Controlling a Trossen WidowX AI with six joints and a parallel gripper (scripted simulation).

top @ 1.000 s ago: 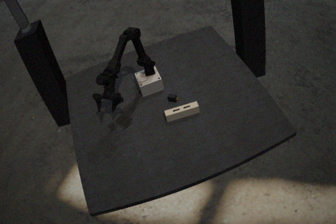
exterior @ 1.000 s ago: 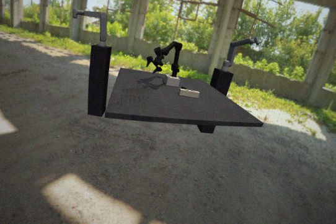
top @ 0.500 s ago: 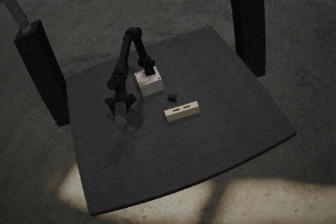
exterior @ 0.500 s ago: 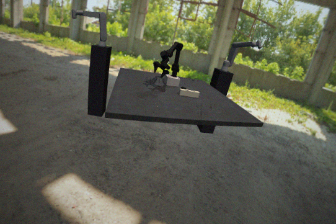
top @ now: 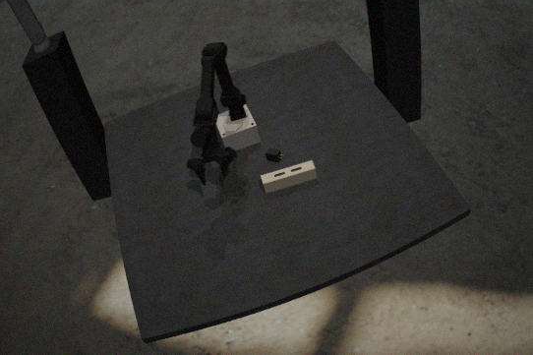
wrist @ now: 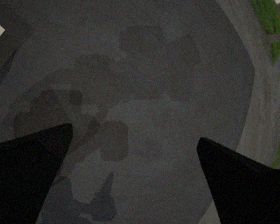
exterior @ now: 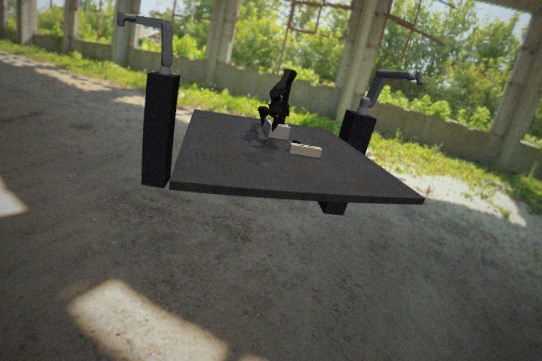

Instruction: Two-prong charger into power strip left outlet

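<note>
Now: gripper tip 150 mm past the black two-prong charger, 250 mm to the right of it and 110 mm above it.
</note>
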